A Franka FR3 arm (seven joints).
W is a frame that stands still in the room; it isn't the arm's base.
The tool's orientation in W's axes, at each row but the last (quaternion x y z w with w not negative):
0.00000 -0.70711 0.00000 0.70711
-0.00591 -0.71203 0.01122 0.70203
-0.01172 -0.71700 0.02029 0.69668
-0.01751 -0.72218 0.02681 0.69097
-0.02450 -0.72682 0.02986 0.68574
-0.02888 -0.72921 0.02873 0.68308
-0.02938 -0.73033 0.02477 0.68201
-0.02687 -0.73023 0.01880 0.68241
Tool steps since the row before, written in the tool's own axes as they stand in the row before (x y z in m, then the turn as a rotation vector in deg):
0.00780 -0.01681 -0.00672 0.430 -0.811 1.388
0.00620 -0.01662 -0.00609 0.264 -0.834 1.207
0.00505 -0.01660 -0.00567 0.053 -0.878 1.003
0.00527 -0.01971 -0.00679 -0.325 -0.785 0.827
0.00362 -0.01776 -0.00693 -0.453 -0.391 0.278
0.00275 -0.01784 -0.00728 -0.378 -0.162 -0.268
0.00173 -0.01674 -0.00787 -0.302 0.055 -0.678
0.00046 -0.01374 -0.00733 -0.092 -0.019 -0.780
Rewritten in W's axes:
0.00672 -0.01681 0.00780 -1.388 -0.811 0.430
0.00612 -0.01642 0.00669 -1.204 -0.837 0.267
0.00571 -0.01628 0.00596 -0.994 -0.887 0.064
0.00678 -0.01924 0.00679 -0.802 -0.816 -0.311
0.00680 -0.01736 0.00537 -0.249 -0.427 -0.437
0.00703 -0.01754 0.00466 0.292 -0.192 -0.345
0.00758 -0.01659 0.00354 0.697 0.029 -0.258
0.00710 -0.01375 0.00184 0.784 -0.032 -0.037

